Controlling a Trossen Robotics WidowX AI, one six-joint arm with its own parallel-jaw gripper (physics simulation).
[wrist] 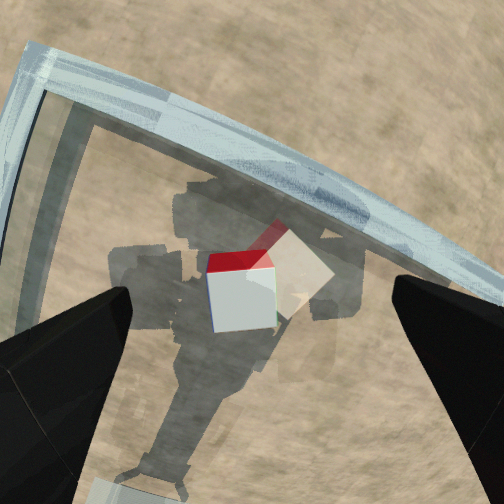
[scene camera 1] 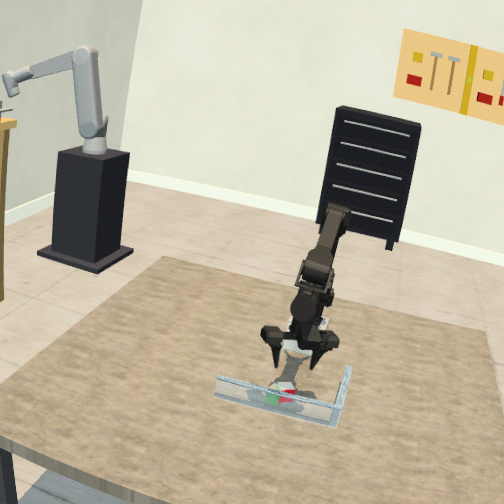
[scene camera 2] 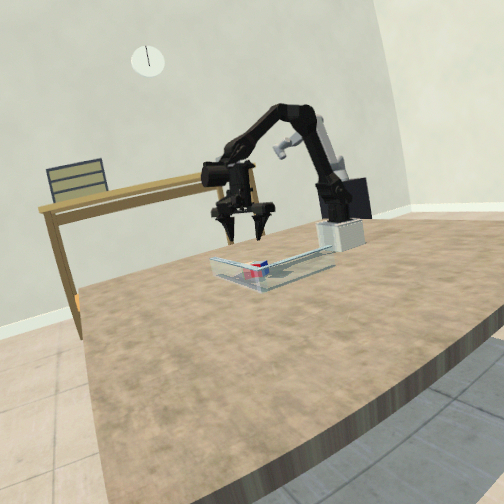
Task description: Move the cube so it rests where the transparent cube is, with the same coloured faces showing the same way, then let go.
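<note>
The cube [wrist: 241,296] lies on the table inside the corner of a glass L-shaped fence [wrist: 250,150]. In the wrist view it shows a white top face and a red side. The transparent cube [wrist: 298,272] overlaps it on the right, turned at an angle. The cube also shows in scene camera 1 [scene camera 1: 286,393] and scene camera 2 [scene camera 2: 259,267]. My gripper [wrist: 260,350] hangs open and empty straight above the cube, clear of it; it also shows in scene camera 1 [scene camera 1: 296,356] and scene camera 2 [scene camera 2: 247,224].
The glass fence [scene camera 1: 288,400] runs along the table near its front edge with a short arm on the right. A black shelf unit [scene camera 1: 374,177] stands behind the arm. A second robot on a black pedestal [scene camera 1: 88,200] stands off the table.
</note>
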